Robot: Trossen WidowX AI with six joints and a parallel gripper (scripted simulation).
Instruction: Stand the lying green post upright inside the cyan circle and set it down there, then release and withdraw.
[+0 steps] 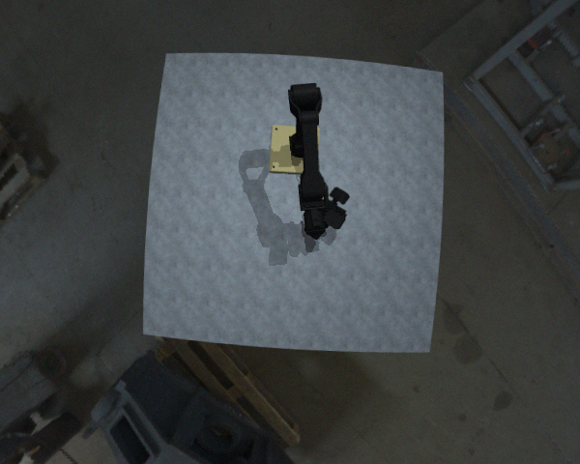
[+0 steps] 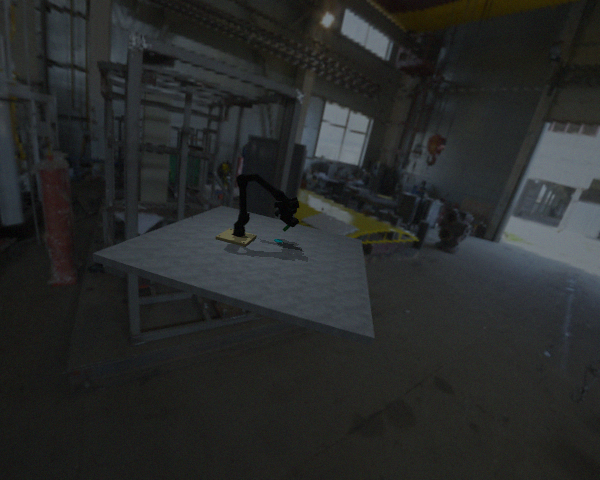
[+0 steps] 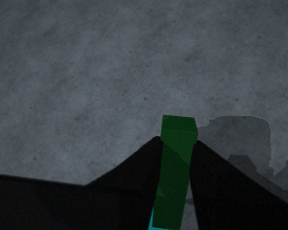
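Right now my gripper tip is 120 mm above the cyan circle, 50 mm past it and 30 mm to the left of it. From my gripper tip the other things lie so: green post: 10 mm to the right, 10 mm below, 10 mm behind.
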